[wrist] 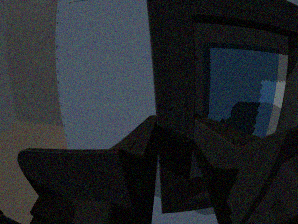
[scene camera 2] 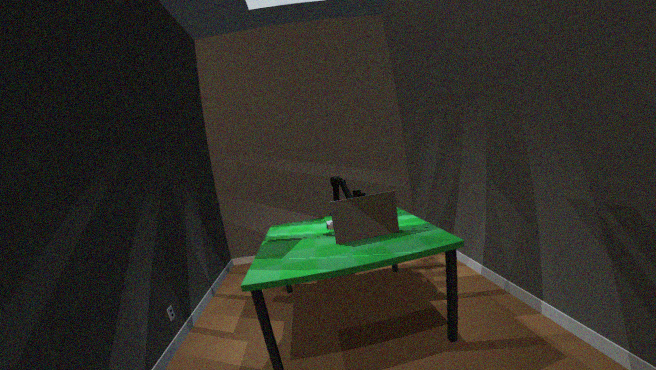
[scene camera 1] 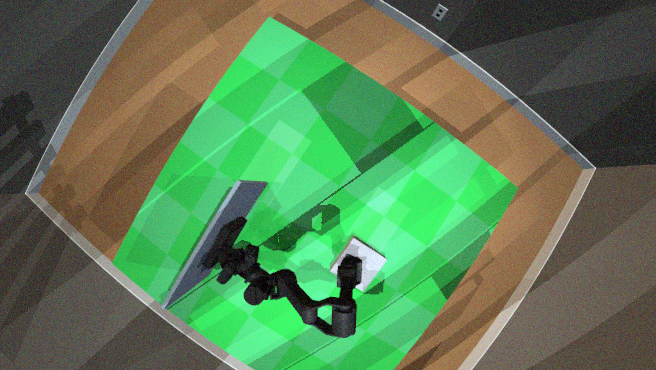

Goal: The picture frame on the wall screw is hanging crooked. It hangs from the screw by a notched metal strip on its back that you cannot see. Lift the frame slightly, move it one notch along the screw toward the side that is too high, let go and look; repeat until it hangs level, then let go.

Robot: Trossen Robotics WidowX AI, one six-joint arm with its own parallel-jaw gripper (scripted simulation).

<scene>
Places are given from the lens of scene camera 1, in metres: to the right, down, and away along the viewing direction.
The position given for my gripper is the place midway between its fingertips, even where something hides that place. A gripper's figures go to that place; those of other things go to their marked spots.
my gripper [scene camera 1: 215, 246]: -0.35, 0.19, 0.72
dark picture frame [scene camera 1: 229, 234]: -0.30, 0.15, 0.72
</scene>
